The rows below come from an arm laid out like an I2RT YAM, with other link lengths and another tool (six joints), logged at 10 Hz.
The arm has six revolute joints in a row. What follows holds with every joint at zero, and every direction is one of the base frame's.
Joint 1 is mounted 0.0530 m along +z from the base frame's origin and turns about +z.
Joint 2 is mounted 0.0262 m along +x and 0.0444 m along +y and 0.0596 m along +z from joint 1 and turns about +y.
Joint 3 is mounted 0.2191 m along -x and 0.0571 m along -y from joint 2 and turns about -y.
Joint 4 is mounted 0.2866 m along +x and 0.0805 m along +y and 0.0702 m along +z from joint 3 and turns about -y.
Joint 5 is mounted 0.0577 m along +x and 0.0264 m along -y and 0.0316 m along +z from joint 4 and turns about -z.
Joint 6 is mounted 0.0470 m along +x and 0.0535 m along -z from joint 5 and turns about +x.
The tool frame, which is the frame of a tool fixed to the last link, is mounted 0.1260 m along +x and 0.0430 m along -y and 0.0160 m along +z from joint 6; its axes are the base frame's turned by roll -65.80, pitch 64.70 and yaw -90.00 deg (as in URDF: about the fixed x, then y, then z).
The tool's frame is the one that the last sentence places.
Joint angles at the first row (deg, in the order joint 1, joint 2, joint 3, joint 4, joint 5, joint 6):
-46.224, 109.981, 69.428, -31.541, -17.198, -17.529
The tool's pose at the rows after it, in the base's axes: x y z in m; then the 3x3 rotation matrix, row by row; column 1 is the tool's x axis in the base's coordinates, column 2 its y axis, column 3 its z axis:
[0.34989, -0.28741, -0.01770], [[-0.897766, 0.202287, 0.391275], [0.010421, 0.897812, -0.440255], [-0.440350, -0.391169, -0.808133]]
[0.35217, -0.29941, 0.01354], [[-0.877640, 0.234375, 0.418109], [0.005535, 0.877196, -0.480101], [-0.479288, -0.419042, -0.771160]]
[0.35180, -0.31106, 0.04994], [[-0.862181, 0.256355, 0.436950], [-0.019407, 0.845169, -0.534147], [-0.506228, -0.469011, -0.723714]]
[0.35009, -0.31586, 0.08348], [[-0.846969, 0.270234, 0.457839], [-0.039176, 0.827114, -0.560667], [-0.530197, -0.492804, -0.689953]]
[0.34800, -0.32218, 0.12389], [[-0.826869, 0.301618, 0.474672], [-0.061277, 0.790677, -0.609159], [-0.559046, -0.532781, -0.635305]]
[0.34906, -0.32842, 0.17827], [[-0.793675, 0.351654, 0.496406], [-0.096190, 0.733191, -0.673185], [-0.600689, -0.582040, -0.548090]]
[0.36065, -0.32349, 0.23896], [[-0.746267, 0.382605, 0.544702], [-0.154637, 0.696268, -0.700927], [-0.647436, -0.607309, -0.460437]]
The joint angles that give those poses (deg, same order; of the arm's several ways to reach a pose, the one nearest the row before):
-46.796, 108.133, 70.163, -32.092, -17.315, -17.387
-47.664, 104.751, 71.378, -33.187, -17.468, -17.249
-48.296, 100.816, 72.708, -34.582, -16.402, -17.894
-48.949, 97.420, 74.459, -37.195, -16.576, -18.589
-49.334, 93.614, 76.473, -38.852, -15.743, -18.578
-49.137, 89.883, 80.168, -39.927, -14.262, -17.878
-47.633, 88.444, 87.320, -42.494, -14.150, -17.239

